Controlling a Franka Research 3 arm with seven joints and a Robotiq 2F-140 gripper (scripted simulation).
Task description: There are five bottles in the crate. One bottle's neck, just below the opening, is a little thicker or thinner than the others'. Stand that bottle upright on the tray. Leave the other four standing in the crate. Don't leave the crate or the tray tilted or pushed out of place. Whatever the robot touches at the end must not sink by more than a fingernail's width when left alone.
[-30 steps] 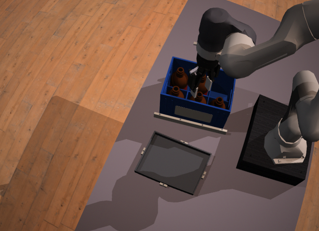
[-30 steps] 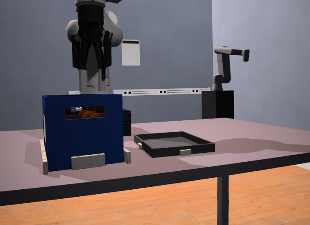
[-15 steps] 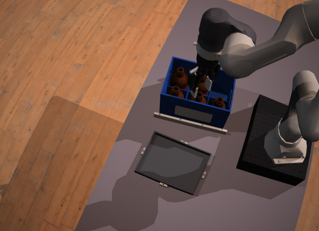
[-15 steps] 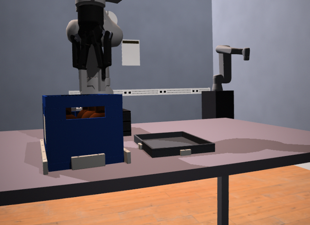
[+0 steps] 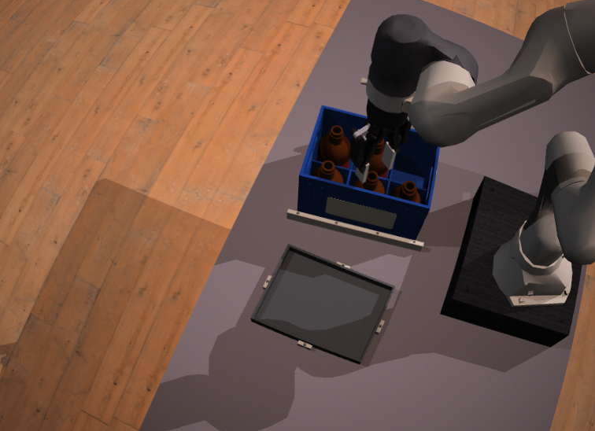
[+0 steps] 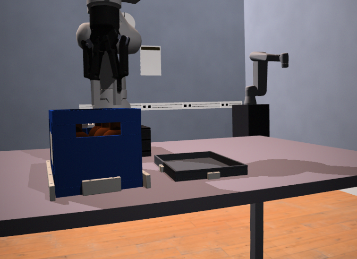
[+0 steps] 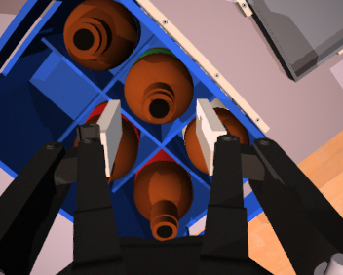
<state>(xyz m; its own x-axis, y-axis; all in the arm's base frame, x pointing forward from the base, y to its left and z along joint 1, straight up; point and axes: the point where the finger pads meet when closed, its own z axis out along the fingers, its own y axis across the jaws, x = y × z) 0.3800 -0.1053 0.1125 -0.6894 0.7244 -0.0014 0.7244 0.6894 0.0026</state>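
The crate lies 5 cm to the right of my hand and 13 cm below it. Round my hand: bottle 8 cm behind, 13 cm below; then dark tray 3 cm ahead, 24 cm to the left, 20 cm below.
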